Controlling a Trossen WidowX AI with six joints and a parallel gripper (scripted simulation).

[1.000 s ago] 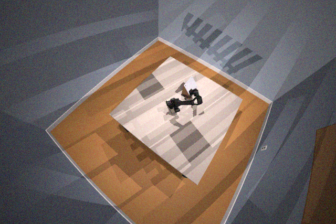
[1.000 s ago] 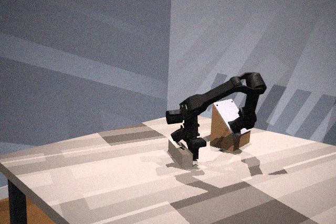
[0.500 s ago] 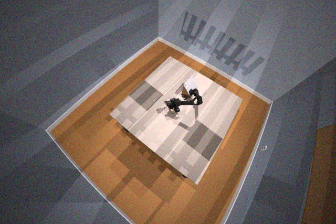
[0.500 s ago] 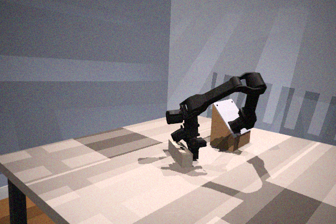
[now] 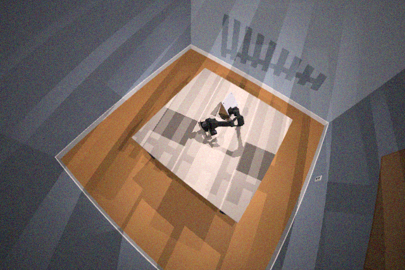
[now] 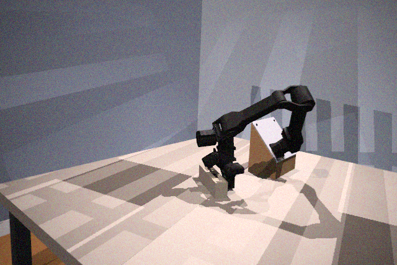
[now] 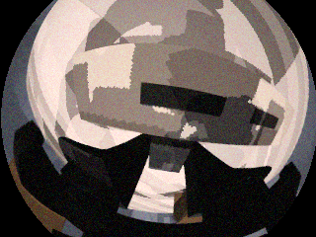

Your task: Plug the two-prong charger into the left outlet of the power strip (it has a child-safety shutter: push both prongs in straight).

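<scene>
Right now my gripper tip is 2 cm short of the charger, 1 cm to the left of it and 1 cm below it.
</scene>
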